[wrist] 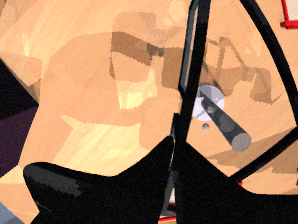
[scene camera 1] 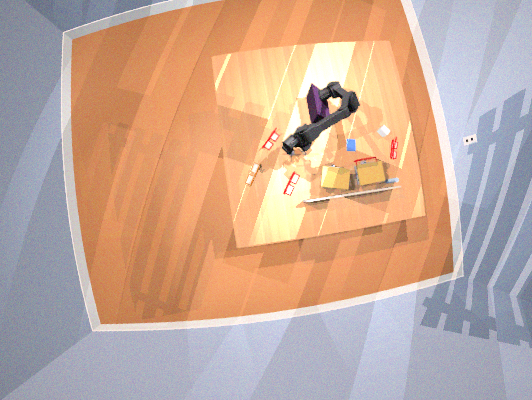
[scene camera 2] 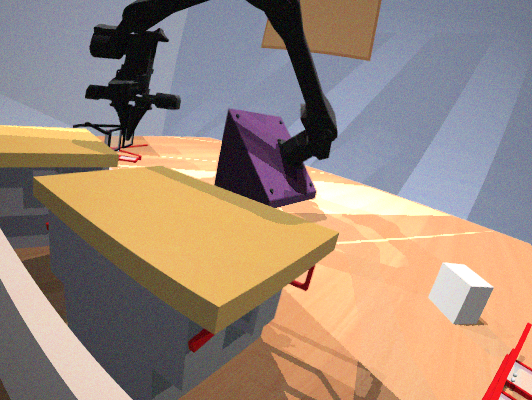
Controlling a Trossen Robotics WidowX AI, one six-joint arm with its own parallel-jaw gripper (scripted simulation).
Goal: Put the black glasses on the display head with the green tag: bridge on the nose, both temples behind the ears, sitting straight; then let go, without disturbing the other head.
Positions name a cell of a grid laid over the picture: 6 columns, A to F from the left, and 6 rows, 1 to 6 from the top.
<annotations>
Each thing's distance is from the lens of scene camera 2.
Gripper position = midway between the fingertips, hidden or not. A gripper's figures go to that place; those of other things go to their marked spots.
my gripper (scene camera 2: B3): 68 cm
white cube (scene camera 2: F5): 40 cm
white bar (scene camera 2: A6): 9 cm
The marked spots on the white bar and the white cube are 38 cm apart.
</annotations>
